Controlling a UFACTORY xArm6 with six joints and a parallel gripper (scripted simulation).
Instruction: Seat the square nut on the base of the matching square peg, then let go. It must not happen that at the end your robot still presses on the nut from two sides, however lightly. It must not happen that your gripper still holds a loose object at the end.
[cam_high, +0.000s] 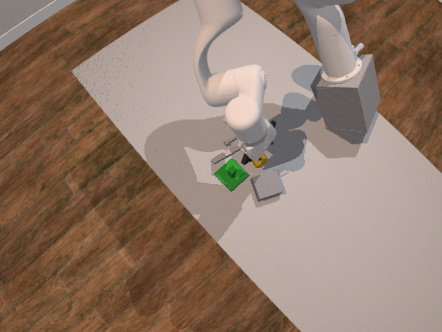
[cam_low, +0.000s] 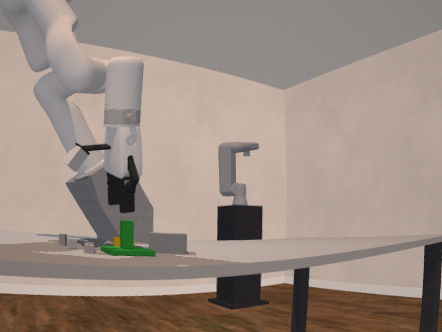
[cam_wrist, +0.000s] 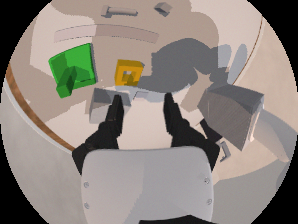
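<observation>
The grey bar lies 40 mm ahead of my hand, 80 mm to the right of it and 100 mm below it. From my hand the other things lie so: grey block: 50 mm ahead, 90 mm to the left, 80 mm below.
</observation>
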